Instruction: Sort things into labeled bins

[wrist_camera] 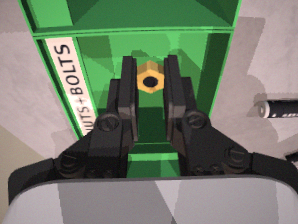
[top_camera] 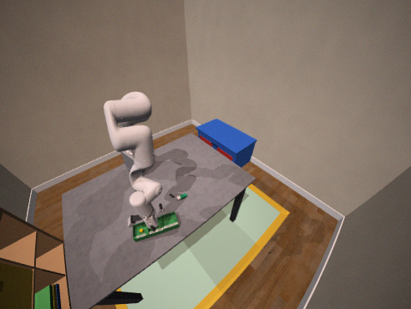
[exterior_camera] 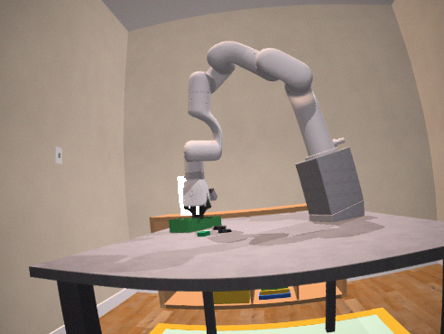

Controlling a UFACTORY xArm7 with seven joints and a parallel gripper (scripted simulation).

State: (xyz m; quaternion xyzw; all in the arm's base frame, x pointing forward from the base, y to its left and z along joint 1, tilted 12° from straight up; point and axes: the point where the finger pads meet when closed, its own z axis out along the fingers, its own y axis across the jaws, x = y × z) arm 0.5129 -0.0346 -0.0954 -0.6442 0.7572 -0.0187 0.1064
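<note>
Right now the green three-compartment bin is 20 mm below my hand and 10 mm ahead of it. Round my hand: yellow nut 20 mm below; then black cylinder 100 mm behind, 60 mm to the left, 30 mm below; then small black object 160 mm to the left, 150 mm behind, 30 mm below.
</note>
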